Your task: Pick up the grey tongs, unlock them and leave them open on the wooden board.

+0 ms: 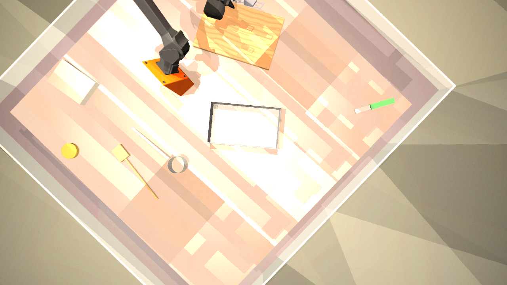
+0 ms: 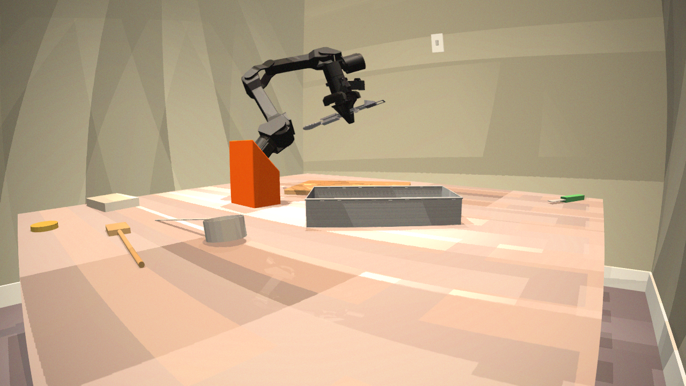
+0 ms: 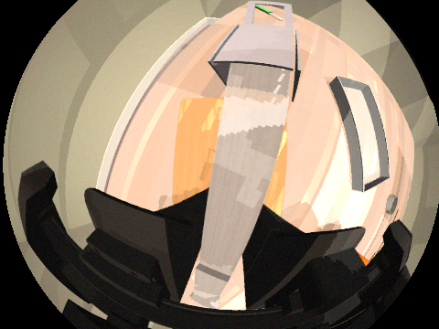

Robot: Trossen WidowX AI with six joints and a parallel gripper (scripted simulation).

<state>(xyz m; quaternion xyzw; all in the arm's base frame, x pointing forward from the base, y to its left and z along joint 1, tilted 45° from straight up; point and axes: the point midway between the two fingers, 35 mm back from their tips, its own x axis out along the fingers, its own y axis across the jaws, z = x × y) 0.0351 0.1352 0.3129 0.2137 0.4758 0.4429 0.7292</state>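
Right now my gripper tip is 20 cm above the wooden board, 2 cm past it and 1 cm to the right of it. Also, from my gripper tip: grey roasting tin: 33 cm ahead, 24 cm to the right, 18 cm below; pale block: 71 cm to the right, 31 cm behind, 20 cm below; green-handled tool: 62 cm ahead, 27 cm to the left, 20 cm below.
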